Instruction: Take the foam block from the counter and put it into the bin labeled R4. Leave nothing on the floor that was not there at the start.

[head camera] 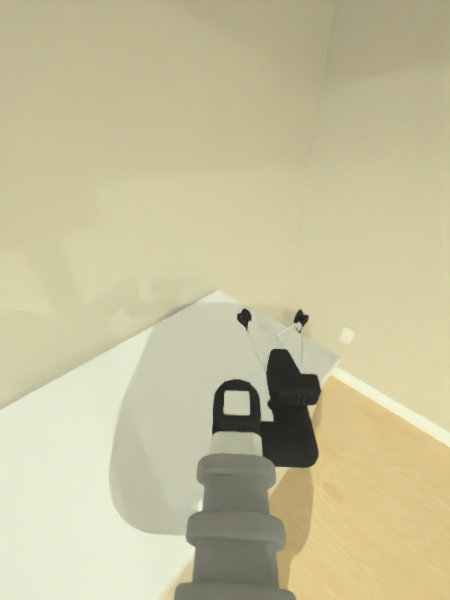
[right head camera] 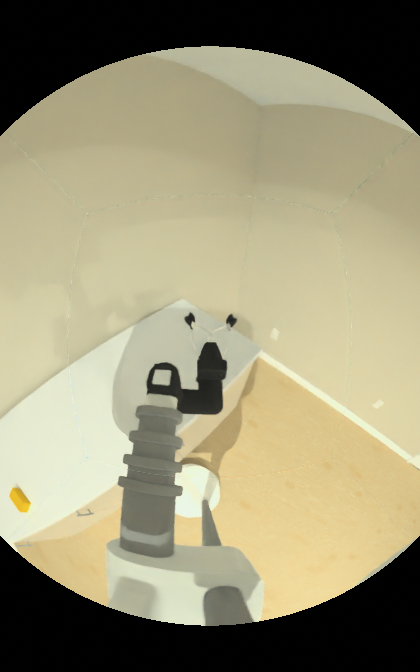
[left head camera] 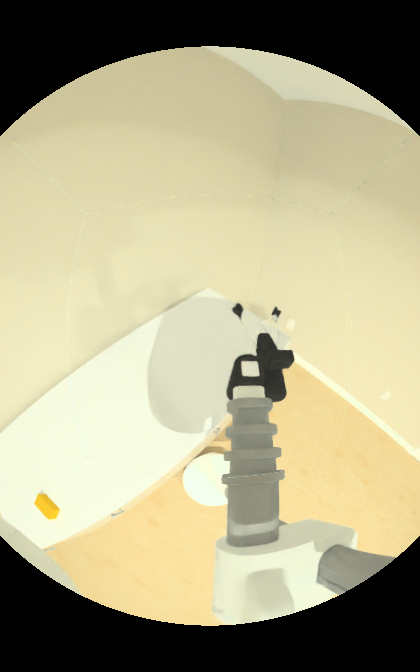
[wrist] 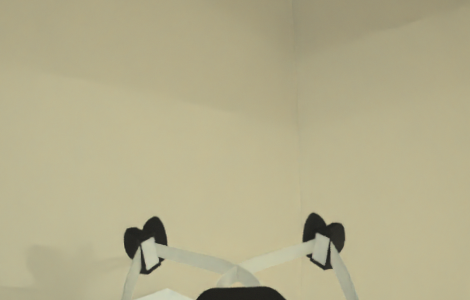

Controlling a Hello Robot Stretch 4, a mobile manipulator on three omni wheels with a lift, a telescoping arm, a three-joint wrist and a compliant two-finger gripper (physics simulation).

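Frame: origin at the robot's base, x left, y down, z back, level; centimetres.
Seen in the pictures: gripper, between the fingertips: [head camera: 271, 312] [wrist: 234, 233].
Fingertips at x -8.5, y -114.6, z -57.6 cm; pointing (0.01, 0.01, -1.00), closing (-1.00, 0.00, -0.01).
A point is followed by its place in that frame.
The foam block, a yellow-orange block [left head camera: 47, 506] [right head camera: 20, 499], lies on the white counter [head camera: 50, 475] @[x 41.5, y -88.2, z -30.1 cm] [left head camera: 100, 440] [right head camera: 65, 425], near its left end in both side head views. It does not show in the head camera view or the wrist view. My gripper [head camera: 272, 318] @[x -8.5, y -114.6, z -57.6 cm] [left head camera: 257, 311] [right head camera: 210, 320] [wrist: 234, 233] @[x -8.5, y -114.6, z -57.6 cm] is open, with nothing between its fingertips. It hangs above the counter's far right end, near the wall corner and far from the block. The bin labeled R4 does not show in these views.
Beige walls [head camera: 175, 225] @[x 23.0, y -122.7, z -97.8 cm] [wrist: 150, 150] @[x 12.5, y -123.6, z -109.2 cm] meet in a corner behind and right of the gripper. Wooden floor [head camera: 390, 475] @[x -84.3, y 2.8, z -66.6 cm] [left head camera: 340, 480] [right head camera: 300, 475] lies right of the counter, with a white baseboard [head camera: 390, 397] @[x -100.9, y -6.9, z -107.2 cm] along the wall. My telescoping arm [head camera: 237, 500] @[x -0.1, y -125.4, z -17.2 cm] reaches over the counter's front edge.
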